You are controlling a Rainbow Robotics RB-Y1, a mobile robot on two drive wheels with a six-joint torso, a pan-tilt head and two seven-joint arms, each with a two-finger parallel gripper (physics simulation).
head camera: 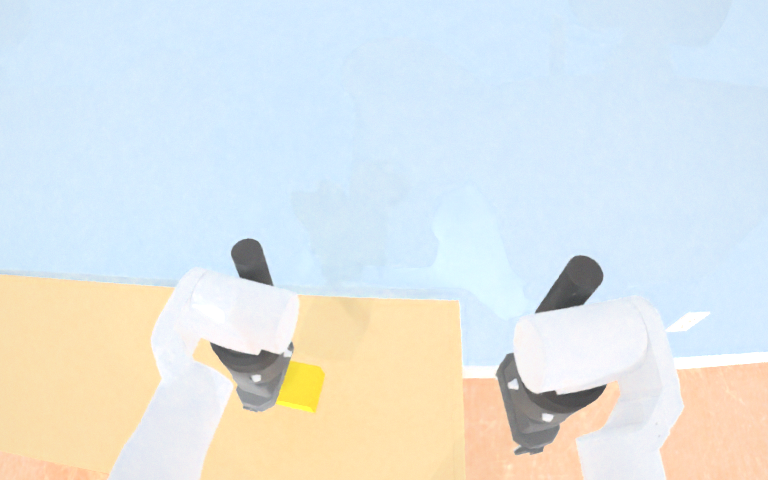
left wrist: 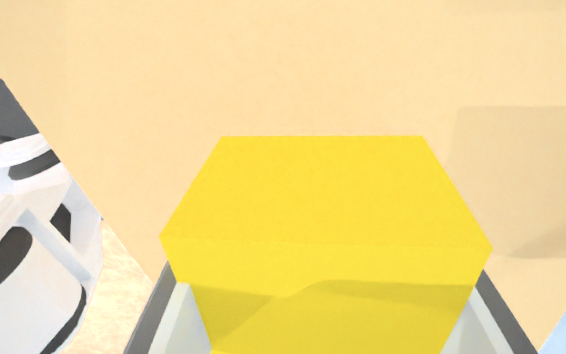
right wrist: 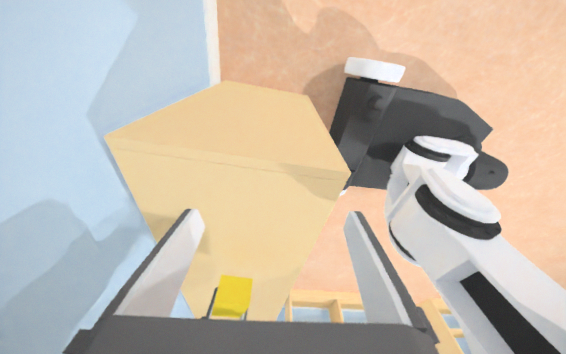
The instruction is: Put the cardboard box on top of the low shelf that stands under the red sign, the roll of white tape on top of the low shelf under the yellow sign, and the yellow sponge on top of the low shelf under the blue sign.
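Places are measured from the robot's base along level axes (x ahead, y right, z down), in metres.
Pixels of known places: left gripper, fingertip midpoint: (head camera: 274,383) (left wrist: 314,214); right gripper, fingertip midpoint: (head camera: 511,412) (right wrist: 272,219).
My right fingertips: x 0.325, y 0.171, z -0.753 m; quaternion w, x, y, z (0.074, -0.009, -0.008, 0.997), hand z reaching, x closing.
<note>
Behind a point stands the place of what it marks.
The yellow sponge (head camera: 304,387) {x 0.369, y -0.118, z -0.727 m} (left wrist: 320,195) {x 0.389, y -0.200, z -0.709 m} (right wrist: 234,294) {x 0.370, y -0.102, z -0.713 m} is a thick block held between the fingers of my left gripper (head camera: 262,397) {x 0.383, y -0.174, z -0.686 m} (left wrist: 327,305). It is over the tan top of a low shelf (head camera: 390,396) {x 0.387, y 0.008, z -0.610 m} (left wrist: 300,65) {x 0.382, y -0.204, z -0.610 m} (right wrist: 235,200) {x 0.388, y 0.038, z -0.610 m}; the size of any gap below it is hard to tell. A shadow falls on the shelf top beside it. My right gripper (head camera: 529,448) (right wrist: 272,219) {x 0.326, y 0.171, z -0.753 m} is open and empty, to the right of the shelf's end in the head view. The cardboard box, the white tape and the coloured signs do not show.
A pale blue wall (head camera: 169,141) {x 0.612, y -0.291, z -0.978 m} rises behind the shelf, with a white skirting strip at its foot. Orange floor (head camera: 719,418) {x 0.391, y 1.149, z 0.000 m} lies beside the shelf's right end. My dark wheeled base (right wrist: 400,120) {x -0.153, y 0.121, z -0.169 m} shows near the shelf in the right wrist view, with another tan shelf unit (right wrist: 336,303) {x -0.677, y -2.106, z -0.114 m} below.
</note>
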